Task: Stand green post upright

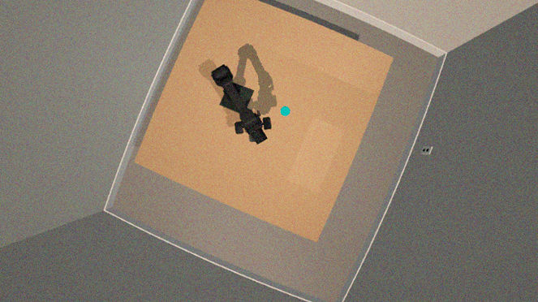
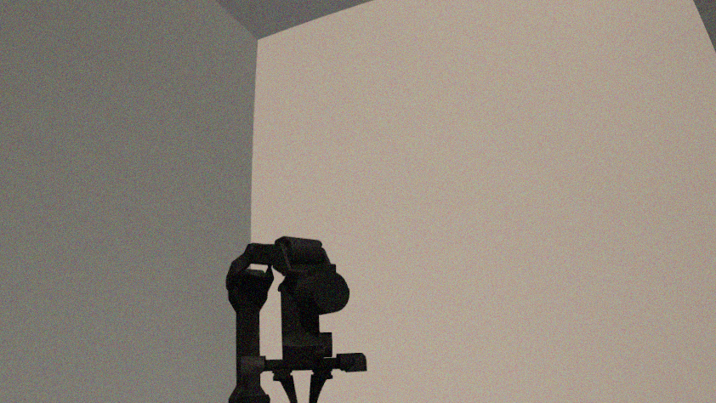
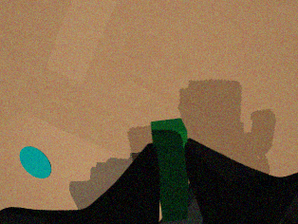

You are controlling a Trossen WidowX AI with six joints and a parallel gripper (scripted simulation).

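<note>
Right now my gripper tip is 1 cm past the green post and 2 cm to the right of it. Also, from my gripper tip: cyan circle 9 cm ahead, 19 cm to the left, 13 cm below.
</note>
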